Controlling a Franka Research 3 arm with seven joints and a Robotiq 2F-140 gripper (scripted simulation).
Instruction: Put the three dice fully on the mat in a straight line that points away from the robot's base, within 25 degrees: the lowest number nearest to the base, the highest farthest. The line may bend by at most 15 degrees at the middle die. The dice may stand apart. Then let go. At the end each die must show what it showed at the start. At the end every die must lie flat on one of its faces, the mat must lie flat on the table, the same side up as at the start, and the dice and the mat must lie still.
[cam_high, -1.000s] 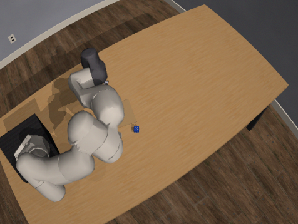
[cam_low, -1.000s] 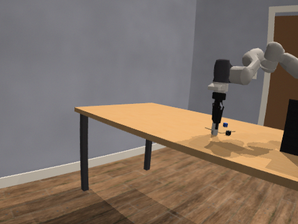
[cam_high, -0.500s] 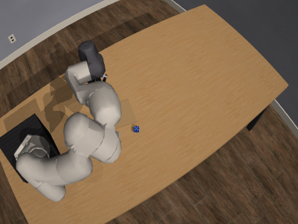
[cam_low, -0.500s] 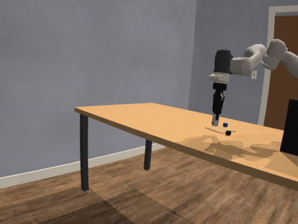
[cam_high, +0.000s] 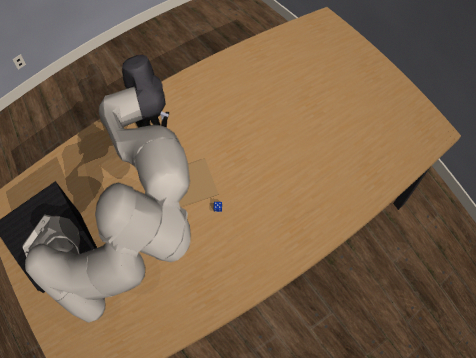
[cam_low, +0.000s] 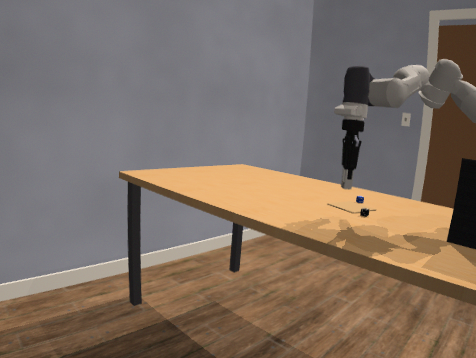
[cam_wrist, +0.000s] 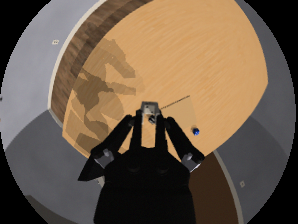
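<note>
Right now the thin tan mat is 15 cm to the right of my hand, 13 cm below it and 2 cm ahead of it. Also, from my hand: white die (2 cm below); then black die (12 cm below, 7 cm to the right, 6 cm behind); then blue die (28 cm to the right, 12 cm below, 3 cm ahead).
</note>
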